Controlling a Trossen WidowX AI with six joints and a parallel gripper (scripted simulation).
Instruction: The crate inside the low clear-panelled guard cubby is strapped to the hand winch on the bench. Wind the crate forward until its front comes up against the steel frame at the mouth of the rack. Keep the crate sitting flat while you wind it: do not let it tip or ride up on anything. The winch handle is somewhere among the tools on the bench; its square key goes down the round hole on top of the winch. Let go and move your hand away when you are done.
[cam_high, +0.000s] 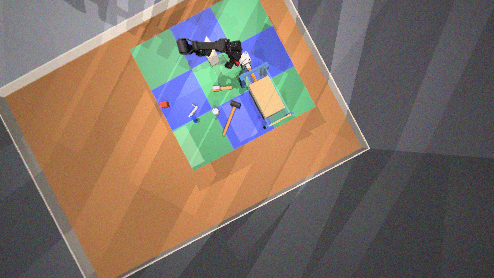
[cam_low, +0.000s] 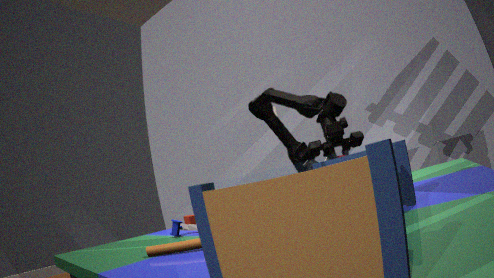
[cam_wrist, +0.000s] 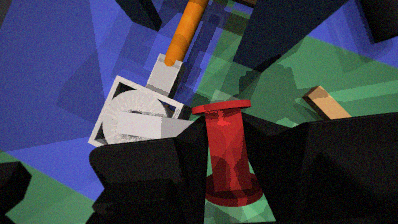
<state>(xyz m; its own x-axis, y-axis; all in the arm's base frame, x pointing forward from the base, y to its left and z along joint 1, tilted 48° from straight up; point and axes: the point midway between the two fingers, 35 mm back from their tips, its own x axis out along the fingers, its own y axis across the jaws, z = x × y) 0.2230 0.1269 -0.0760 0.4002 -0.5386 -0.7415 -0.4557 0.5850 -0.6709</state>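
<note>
Now: the winch 6 cm behind my gripper tip, 8 cm to the left of it and 10 cm below it. Round my gripper tip: blue-framed guard cubby: 36 cm ahead, 6 cm to the left, 5 cm below; then red grip: 2 cm behind, 1 cm to the right; then blue piece: 15 cm ahead, 59 cm to the right, 10 cm below.
</note>
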